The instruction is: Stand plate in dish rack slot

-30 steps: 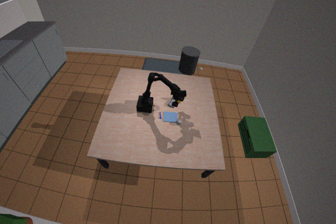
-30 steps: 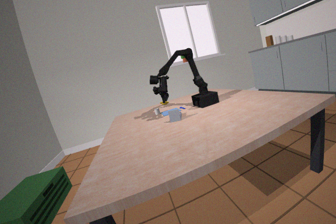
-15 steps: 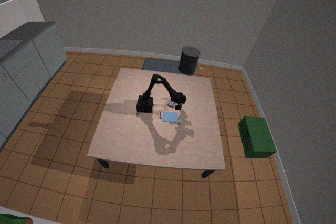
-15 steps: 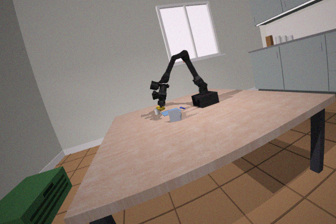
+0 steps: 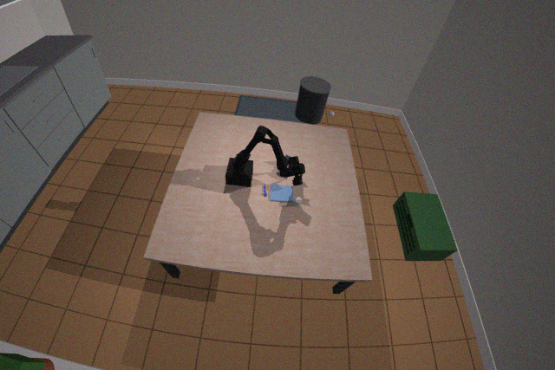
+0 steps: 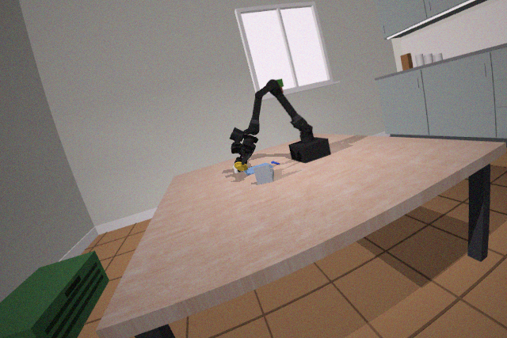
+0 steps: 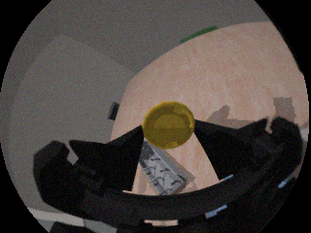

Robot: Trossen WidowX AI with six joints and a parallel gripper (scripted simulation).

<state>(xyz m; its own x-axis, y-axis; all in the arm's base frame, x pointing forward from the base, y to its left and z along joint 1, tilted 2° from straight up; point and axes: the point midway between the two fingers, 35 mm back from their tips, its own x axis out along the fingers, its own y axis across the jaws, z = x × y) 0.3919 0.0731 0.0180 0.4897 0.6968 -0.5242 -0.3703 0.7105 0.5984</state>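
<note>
My gripper tip is now 100 mm past the grey dish rack, 40 mm to the right of it and 50 mm above it. From my gripper tip the other things lie so: yellow plate 10 mm to the right; then light blue mat 100 mm behind, 170 mm to the right, 70 mm below; then small white cup 10 mm ahead, 230 mm to the right, 50 mm below.
</note>
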